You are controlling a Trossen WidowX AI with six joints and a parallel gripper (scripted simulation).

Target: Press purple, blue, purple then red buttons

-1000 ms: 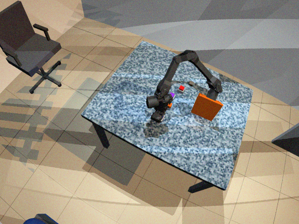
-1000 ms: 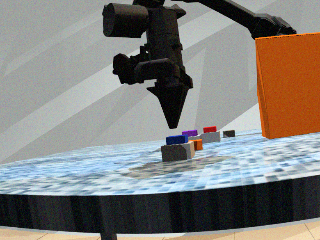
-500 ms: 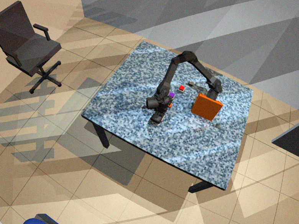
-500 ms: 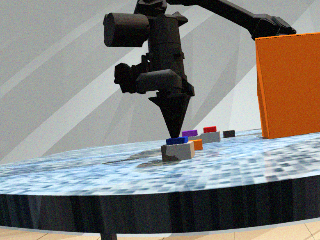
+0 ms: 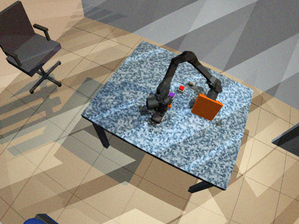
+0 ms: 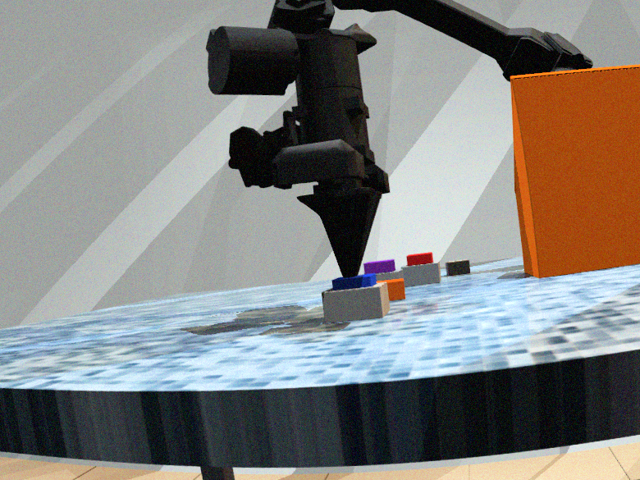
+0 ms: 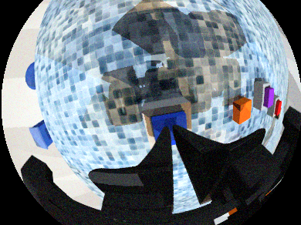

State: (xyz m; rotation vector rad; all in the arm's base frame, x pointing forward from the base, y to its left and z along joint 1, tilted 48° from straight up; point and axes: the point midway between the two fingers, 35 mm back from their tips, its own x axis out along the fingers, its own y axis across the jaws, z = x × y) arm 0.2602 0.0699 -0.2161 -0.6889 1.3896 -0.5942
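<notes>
My gripper tip is 10 mm above the blue button. Also, from my gripper tip: purple button: 10 mm ahead, 200 mm to the right; then small orange block: 10 mm behind, 130 mm to the right, 20 mm below; then red button: 30 mm behind, 300 mm to the right.
</notes>
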